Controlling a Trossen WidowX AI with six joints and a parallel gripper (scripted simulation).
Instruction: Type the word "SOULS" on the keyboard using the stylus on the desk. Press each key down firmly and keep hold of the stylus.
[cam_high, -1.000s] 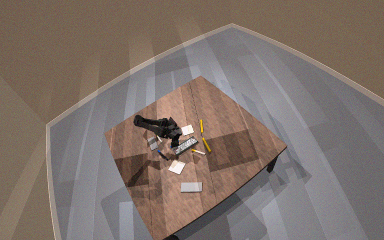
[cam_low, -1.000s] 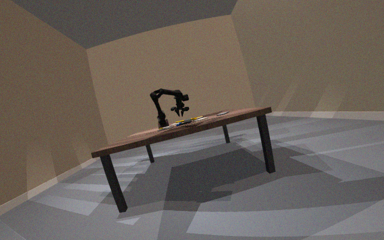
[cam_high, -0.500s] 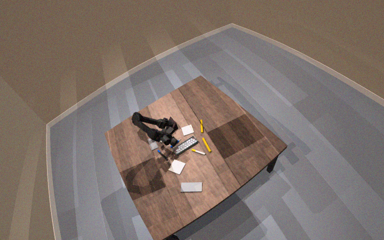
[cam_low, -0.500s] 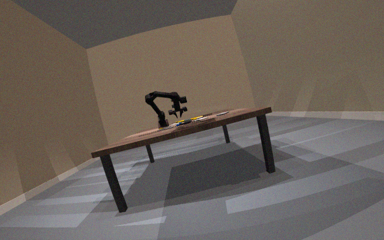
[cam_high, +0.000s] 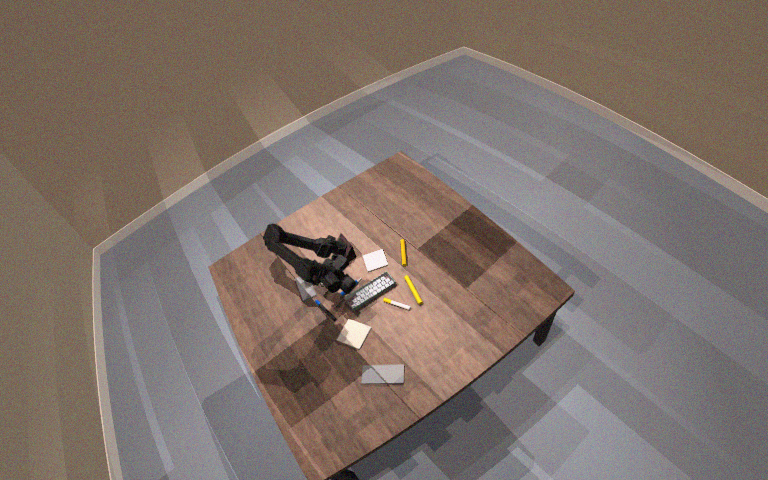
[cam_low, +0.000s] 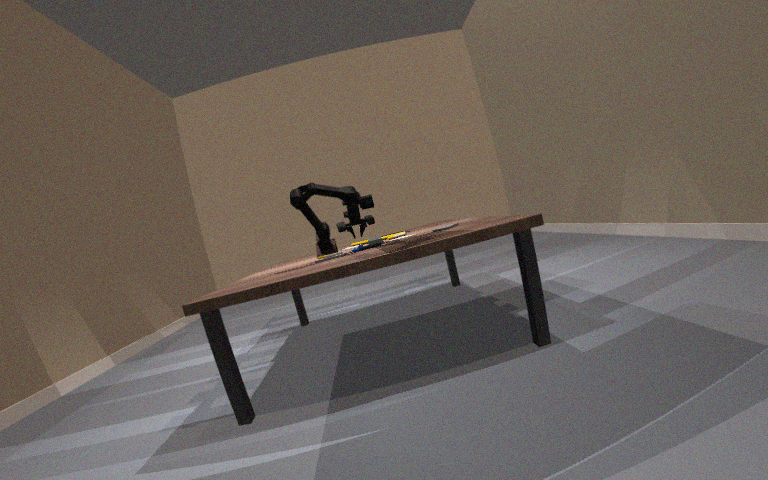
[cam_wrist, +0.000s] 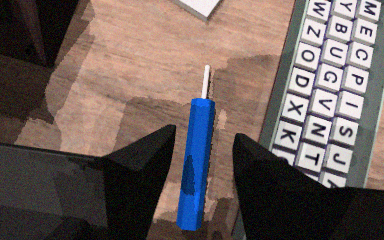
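My gripper tip is now 50 mm above the blue stylus and 20 mm to the right of it. Round my gripper tip: grey sheet 420 mm ahead, 160 mm to the right, 50 mm below.
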